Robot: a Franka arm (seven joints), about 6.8 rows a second.
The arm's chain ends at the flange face. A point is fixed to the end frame.
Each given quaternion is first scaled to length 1.
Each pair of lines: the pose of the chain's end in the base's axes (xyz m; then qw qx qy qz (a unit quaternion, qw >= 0)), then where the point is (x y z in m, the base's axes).
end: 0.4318 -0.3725 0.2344 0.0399 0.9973 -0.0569 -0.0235
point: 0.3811 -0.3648 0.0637
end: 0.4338 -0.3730 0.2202 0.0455 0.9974 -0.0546 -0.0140
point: 0.3861 -0.3677 0.0485
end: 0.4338 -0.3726 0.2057 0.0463 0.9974 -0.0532 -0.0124
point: 0.3866 -0.3677 0.0339
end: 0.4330 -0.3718 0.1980 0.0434 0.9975 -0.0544 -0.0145
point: 0.3852 -0.3657 0.0264
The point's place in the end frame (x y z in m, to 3 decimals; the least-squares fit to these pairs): -0.044 -0.016 0.172
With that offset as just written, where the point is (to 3 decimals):
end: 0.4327 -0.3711 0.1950 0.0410 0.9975 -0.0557 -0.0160
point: 0.384 -0.364 0.024
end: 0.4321 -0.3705 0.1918 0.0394 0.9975 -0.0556 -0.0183
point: 0.383 -0.363 0.021
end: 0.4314 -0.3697 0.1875 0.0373 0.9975 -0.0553 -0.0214
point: 0.381 -0.361 0.017
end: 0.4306 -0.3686 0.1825 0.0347 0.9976 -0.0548 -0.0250
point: 0.379 -0.359 0.012
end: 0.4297 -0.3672 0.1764 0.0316 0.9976 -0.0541 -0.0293
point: 0.377 -0.357 0.006
